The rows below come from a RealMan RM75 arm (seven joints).
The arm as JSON. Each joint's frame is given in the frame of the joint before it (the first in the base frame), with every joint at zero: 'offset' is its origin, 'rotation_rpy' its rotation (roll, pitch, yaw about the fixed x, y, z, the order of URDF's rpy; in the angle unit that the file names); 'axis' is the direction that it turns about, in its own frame. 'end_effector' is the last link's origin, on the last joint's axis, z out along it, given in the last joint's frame.
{
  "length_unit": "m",
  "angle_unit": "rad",
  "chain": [
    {
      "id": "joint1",
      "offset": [
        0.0,
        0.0,
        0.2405
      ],
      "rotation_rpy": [
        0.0,
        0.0,
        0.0
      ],
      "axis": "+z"
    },
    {
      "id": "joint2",
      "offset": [
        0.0,
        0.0,
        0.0
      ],
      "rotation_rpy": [
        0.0,
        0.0,
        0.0
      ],
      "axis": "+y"
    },
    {
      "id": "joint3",
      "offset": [
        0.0,
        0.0,
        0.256
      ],
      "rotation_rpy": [
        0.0,
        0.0,
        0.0
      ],
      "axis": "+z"
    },
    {
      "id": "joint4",
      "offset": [
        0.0,
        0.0,
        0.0
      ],
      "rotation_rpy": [
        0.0,
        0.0,
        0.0
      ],
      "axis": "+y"
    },
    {
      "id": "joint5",
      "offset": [
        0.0,
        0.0,
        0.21
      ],
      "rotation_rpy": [
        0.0,
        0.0,
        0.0
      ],
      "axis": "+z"
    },
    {
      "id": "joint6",
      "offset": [
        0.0,
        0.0,
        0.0
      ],
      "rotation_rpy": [
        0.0,
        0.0,
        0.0
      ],
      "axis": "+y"
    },
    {
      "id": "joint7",
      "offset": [
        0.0,
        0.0,
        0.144
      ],
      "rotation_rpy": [
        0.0,
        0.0,
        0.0
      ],
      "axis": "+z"
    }
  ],
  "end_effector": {
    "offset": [
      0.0,
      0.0,
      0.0
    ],
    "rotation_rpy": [
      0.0,
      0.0,
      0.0
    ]
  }
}
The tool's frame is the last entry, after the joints.
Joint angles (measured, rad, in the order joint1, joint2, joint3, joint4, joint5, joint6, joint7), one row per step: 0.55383 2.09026 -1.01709 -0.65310 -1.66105 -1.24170 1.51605; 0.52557 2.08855 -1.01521 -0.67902 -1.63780 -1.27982 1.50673; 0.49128 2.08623 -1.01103 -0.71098 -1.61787 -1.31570 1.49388; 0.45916 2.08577 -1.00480 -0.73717 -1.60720 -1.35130 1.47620; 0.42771 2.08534 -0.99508 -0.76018 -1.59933 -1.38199 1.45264; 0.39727 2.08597 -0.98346 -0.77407 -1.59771 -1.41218 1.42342; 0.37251 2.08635 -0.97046 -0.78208 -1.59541 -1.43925 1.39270; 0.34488 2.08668 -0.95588 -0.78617 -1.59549 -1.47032 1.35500; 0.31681 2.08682 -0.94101 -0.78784 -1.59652 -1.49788 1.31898; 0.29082 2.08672 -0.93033 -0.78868 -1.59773 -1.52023 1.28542
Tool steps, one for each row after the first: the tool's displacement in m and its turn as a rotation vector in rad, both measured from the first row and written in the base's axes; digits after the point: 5 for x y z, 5 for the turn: 0.00136 -0.00606 0.00650 0.00733 0.02554 0.01785; 0.00468 -0.01283 0.01449 0.02263 0.04327 0.03588; 0.00859 -0.02058 0.02043 0.03350 0.05332 0.05570; 0.01356 -0.02810 0.02632 0.05020 0.05723 0.07409; 0.01990 -0.03676 0.03017 0.06287 0.05667 0.09006; 0.02539 -0.04426 0.03355 0.07695 0.05643 0.10580; 0.03215 -0.05353 0.03636 0.09030 0.05417 0.12294; 0.03955 -0.06298 0.03889 0.10410 0.05087 0.13418; 0.04632 -0.07182 0.04067 0.11612 0.04523 0.14365
